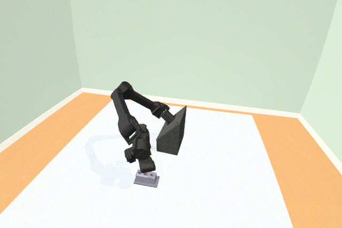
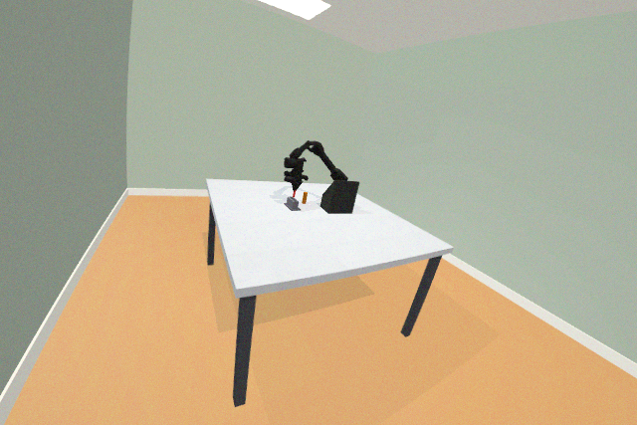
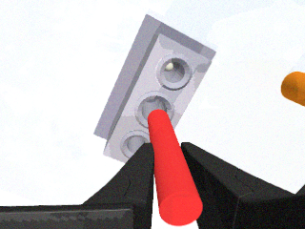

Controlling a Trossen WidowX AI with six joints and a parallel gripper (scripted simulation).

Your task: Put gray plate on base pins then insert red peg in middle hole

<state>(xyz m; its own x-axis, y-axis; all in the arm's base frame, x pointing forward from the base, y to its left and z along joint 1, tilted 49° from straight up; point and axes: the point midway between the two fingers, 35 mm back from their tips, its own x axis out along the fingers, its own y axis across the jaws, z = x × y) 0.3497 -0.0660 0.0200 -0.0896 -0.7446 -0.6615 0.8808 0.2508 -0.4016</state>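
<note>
My gripper tip is right at the red peg. Also, from my gripper tip: orange cylinder (120 mm behind, 70 mm to the right, 70 mm below); then gray plate (70 mm below); then gray base (110 mm below).
</note>
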